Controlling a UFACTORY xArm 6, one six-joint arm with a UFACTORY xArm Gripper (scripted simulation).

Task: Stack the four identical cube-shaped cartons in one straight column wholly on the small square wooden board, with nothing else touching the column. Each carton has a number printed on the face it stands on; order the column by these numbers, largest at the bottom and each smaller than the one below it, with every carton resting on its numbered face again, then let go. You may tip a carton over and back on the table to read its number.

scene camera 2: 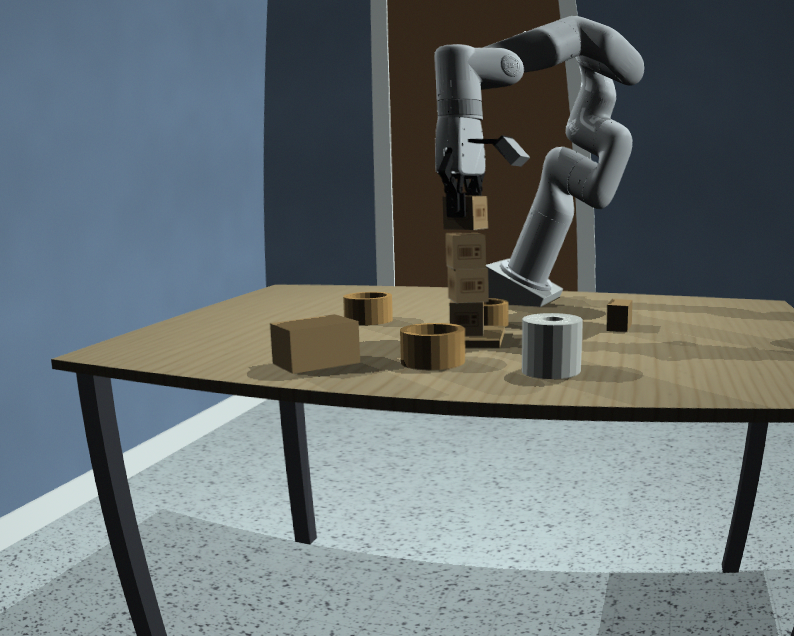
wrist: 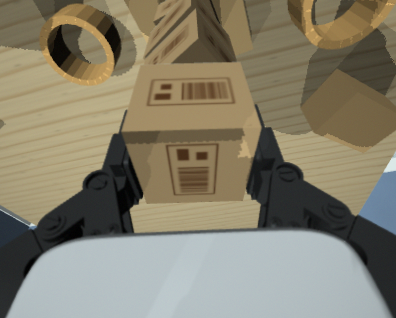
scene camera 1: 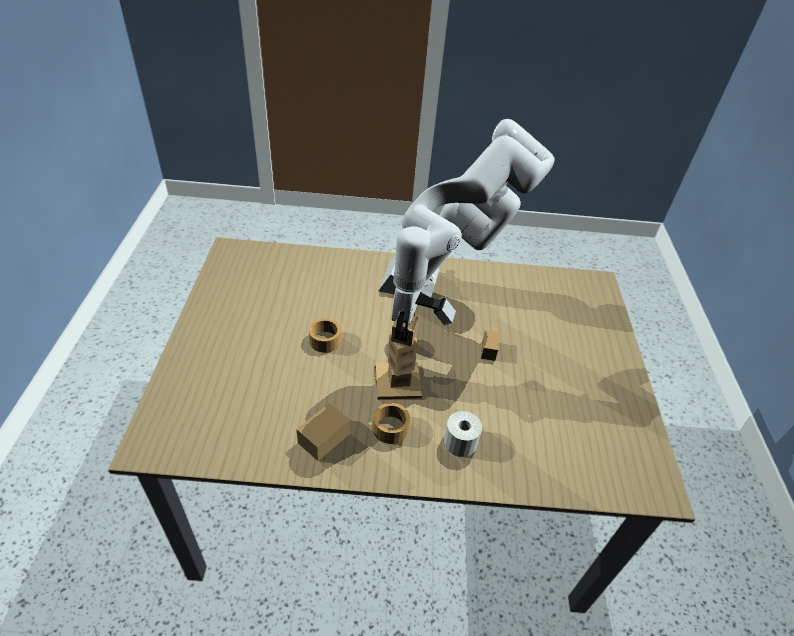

Scene:
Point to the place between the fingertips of my gripper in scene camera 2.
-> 465,216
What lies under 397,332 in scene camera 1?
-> My gripper.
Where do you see a brown box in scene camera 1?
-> At 327,428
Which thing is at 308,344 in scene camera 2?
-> A brown box.

